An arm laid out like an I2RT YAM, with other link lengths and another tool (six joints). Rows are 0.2 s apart.
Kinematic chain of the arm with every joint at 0, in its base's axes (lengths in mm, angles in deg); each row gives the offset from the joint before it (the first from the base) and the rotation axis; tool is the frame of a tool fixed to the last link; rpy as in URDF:
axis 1: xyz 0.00 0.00 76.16 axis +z
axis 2: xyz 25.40 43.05 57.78 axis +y
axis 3: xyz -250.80 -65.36 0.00 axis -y
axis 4: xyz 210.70 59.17 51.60 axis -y
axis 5: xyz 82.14 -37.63 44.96 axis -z
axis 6: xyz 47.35 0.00 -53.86 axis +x
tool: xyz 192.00 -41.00 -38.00 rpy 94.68 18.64 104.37
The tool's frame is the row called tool.
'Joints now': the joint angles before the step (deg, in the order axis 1, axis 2, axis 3, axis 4, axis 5, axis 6). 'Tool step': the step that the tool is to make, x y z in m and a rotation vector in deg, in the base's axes. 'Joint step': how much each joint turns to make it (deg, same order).
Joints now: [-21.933 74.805 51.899 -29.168 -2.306 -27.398]
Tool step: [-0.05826 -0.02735 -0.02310 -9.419 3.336 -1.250]
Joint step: [-3.411 -9.768 -15.452 6.536 6.491 -7.869]
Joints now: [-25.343 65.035 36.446 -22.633 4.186 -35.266]
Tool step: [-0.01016 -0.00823 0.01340 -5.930 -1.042 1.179]
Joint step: [0.220 -6.404 -4.304 1.769 3.104 -3.955]
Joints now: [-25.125 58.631 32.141 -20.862 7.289 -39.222]
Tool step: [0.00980 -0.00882 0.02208 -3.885 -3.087 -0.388]
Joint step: [1.312 -1.550 0.022 2.907 2.798 -0.394]
